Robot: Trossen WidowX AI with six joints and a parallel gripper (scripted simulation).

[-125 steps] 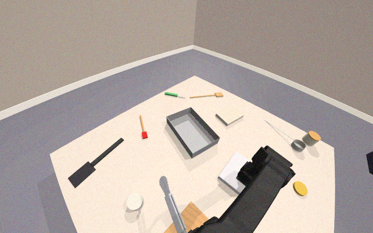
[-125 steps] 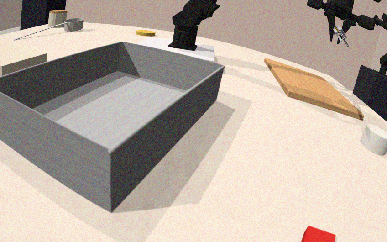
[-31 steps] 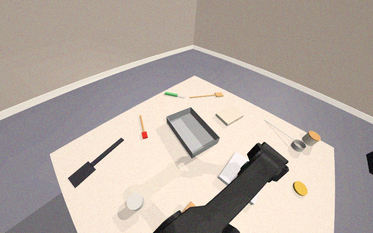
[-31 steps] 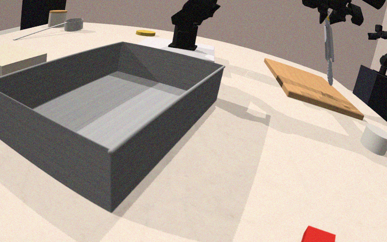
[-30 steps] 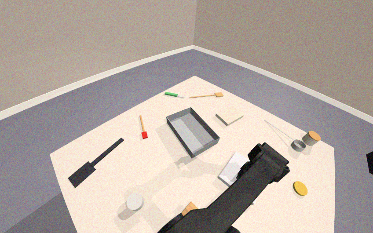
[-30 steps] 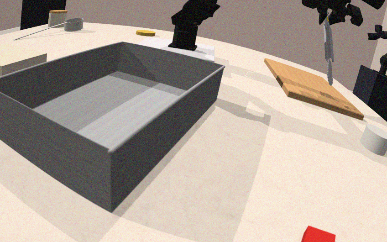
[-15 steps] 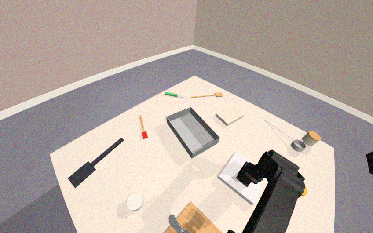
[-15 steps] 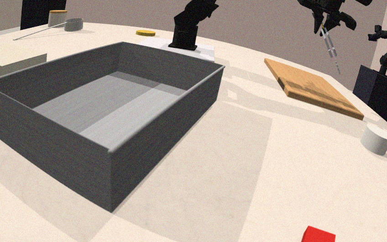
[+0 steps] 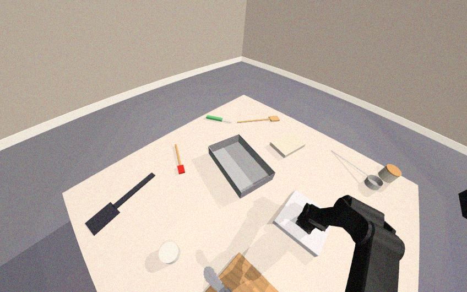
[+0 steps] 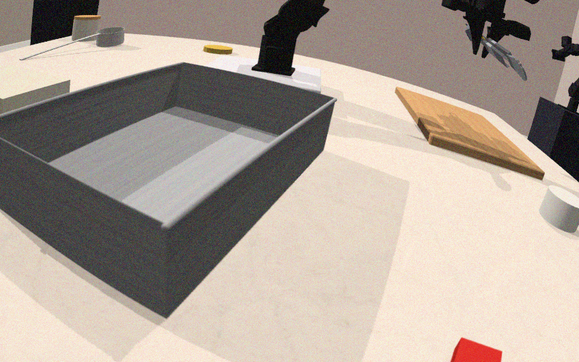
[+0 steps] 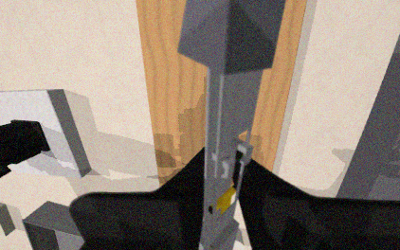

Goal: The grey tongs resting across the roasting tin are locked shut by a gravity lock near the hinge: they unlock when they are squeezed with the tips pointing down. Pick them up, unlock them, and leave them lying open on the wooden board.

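Right now my gripper tip is 150 mm above the wooden board. Also, from my gripper tip: white puck (350 mm ahead, 140 mm below, 60 mm to the left); then yellow disc (540 mm to the right, 190 mm behind, 150 mm below); then yellow lock piece (40 mm above, 10 mm ahead).
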